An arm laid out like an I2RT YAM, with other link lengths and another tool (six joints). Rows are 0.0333 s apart.
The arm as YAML. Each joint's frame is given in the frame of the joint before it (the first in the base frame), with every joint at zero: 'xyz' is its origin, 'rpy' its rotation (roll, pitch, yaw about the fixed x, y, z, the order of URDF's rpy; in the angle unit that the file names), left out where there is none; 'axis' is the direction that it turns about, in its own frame. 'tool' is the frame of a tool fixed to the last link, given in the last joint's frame.
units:
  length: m
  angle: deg
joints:
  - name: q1
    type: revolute
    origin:
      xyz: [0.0, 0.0, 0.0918]
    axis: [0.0, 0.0, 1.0]
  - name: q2
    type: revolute
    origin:
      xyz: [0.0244, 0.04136, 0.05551]
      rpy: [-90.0, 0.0, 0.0]
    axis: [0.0, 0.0, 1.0]
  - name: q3
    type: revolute
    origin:
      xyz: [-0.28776, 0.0, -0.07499]
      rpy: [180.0, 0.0, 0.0]
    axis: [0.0, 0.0, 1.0]
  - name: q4
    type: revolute
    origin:
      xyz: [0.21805, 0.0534, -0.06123]
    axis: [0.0, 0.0, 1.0]
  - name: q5
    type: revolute
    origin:
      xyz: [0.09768, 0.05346, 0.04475]
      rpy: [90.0, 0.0, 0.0]
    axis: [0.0, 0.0, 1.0]
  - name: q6
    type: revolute
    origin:
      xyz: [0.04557, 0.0, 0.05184]
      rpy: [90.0, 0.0, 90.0]
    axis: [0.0, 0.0, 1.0]
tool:
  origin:
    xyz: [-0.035, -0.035, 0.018]
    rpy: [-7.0, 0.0, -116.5]
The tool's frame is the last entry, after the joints.
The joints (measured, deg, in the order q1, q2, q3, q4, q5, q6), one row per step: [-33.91 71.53 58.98 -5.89 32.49 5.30]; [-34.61 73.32 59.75 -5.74 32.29 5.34]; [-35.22 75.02 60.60 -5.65 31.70 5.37]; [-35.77 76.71 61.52 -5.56 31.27 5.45]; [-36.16 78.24 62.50 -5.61 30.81 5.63]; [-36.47 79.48 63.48 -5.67 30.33 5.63]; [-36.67 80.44 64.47 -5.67 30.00 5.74]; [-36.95 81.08 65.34 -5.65 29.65 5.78]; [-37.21 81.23 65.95 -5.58 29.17 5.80]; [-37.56 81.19 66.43 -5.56 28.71 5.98]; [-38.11 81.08 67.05 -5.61 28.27 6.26]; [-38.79 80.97 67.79 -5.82 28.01 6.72]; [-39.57 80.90 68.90 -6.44 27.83 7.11]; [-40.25 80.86 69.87 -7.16 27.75 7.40]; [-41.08 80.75 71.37 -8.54 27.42 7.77]
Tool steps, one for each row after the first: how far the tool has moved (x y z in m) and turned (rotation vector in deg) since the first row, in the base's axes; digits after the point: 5 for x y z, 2 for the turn. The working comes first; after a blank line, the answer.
Tool pose at each row, in the base's axes (x y z in m, rotation vector in deg; the steps are taken from these numbers as rounded here): [0.26003 -0.20448 0.40943 100.39 -37.63 52.06]; [0.26454 -0.21221 0.40555 100.86 -37.95 51.00]; [0.26922 -0.21906 0.40226 101.54 -38.02 50.39]; [0.27384 -0.22589 0.39932 102.07 -38.20 49.80]; [0.27839 -0.23163 0.39713 102.63 -38.36 49.46]; [0.28230 -0.23620 0.39634 103.04 -38.33 49.34]; [0.28551 -0.23977 0.39745 103.11 -38.46 49.55]; [0.28724 -0.24284 0.39963 103.00 -38.61 49.88]; [0.28732 -0.24431 0.40313 102.75 -38.71 50.55]; [0.28615 -0.24573 0.40686 102.41 -39.05 51.25]; [0.28378 -0.24799 0.41184 101.83 -39.69 51.97]; [0.28054 -0.25105 0.41729 101.07 -40.68 52.53]; [0.27683 -0.25464 0.42377 100.28 -41.70 52.85]; [0.27349 -0.25776 0.42874 99.70 -42.54 52.86]; [0.26915 -0.26095 0.43586 99.22 -43.44 52.97]

[0.00451 -0.00773 -0.00388 0.56 0.64 -0.52]; [0.00919 -0.01458 -0.00717 1.17 1.13 -0.58]; [0.01381 -0.02141 -0.01011 1.70 1.53 -0.75]; [0.01836 -0.02715 -0.01230 2.25 1.76 -0.76]; [0.02227 -0.03172 -0.01309 2.58 1.92 -0.63]; [0.02548 -0.03529 -0.01198 2.70 1.73 -0.55]; [0.02721 -0.03836 -0.00980 2.67 1.41 -0.50]; [0.02729 -0.03983 -0.00630 2.49 0.88 -0.32]; [0.02612 -0.04125 -0.00257 2.35 0.19 -0.27]; [0.02375 -0.04351 0.00241 2.16 -0.70 -0.48]; [0.02051 -0.04657 0.00786 1.99 -1.67 -1.03]; [0.01680 -0.05016 0.01434 1.83 -2.50 -1.73]; [0.01346 -0.05328 0.01931 1.75 -3.01 -2.41]; [0.00912 -0.05647 0.02643 1.80 -3.59 -3.01]
